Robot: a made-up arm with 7 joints.
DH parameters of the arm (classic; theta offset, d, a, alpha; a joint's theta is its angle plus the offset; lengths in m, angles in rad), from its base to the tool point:
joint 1: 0 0.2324 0 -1.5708
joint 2: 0 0 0 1.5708
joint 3: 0 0.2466 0.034 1.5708
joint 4: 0 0 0.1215 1.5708
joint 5: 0 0.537 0 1.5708
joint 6: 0 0 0.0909 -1.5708
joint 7: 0 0.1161 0 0
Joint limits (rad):
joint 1: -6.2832..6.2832
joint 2: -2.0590..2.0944
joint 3: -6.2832..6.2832
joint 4: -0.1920..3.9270
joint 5: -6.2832..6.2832
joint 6: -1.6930..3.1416
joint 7: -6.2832..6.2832
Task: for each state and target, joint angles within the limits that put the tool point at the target. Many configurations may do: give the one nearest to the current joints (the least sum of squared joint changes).
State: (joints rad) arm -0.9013 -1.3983 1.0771 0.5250 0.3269 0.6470 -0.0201
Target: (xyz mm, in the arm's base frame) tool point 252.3 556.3 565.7
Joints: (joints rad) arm -0.4957 -1.6215 1.0763 1.0482 0.3226 0.5410 -0.0201
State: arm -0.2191 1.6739 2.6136 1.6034 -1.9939 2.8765 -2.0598
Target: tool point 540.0 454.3 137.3
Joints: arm 0.0738 2.0698 2.2651 1.8442 -2.0343 2.6948 -2.0598
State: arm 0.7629 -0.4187 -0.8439 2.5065 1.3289 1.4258 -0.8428
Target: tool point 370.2 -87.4 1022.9
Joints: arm 0.7608 -0.2031 -0.9143 2.2591 1.3000 1.3795 -0.8428
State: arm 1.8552 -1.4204 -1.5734 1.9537 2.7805 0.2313 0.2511
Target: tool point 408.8 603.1 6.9
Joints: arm 2.8752 -1.7629 -1.7937 1.5066 2.7697 0.2891 0.2511
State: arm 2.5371 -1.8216 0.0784 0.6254 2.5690 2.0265 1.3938
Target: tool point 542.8 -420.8 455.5
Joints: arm 2.8971 -2.0590 0.3754 1.4938 2.5774 2.4339 1.3938
